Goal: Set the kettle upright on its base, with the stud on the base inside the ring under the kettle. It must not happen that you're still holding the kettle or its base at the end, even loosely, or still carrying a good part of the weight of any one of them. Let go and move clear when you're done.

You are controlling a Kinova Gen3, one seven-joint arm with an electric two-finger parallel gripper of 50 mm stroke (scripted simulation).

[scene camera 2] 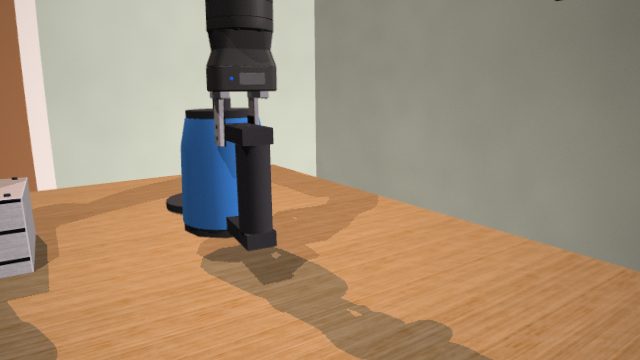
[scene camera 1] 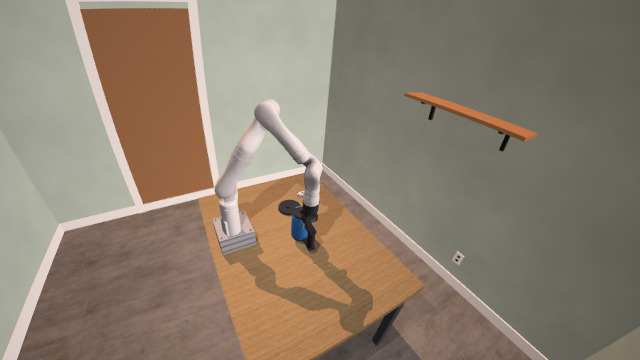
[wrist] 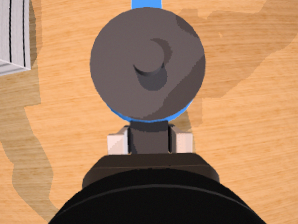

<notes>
I see my gripper and a blue kettle.
My gripper also shows in the wrist view.
</notes>
